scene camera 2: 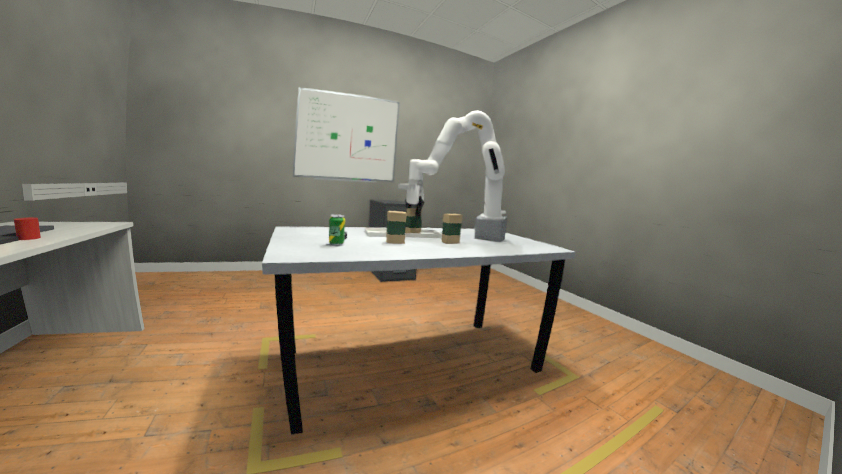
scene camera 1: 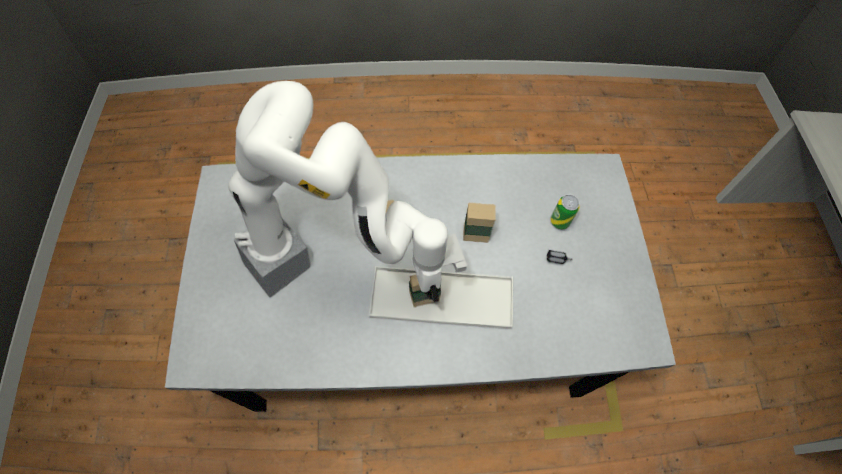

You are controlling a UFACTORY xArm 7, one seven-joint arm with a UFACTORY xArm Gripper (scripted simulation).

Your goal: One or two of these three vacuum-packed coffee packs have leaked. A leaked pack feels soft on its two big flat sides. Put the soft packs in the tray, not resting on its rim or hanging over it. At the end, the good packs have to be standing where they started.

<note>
In view: a white tray (scene camera 1: 483, 300).
</note>
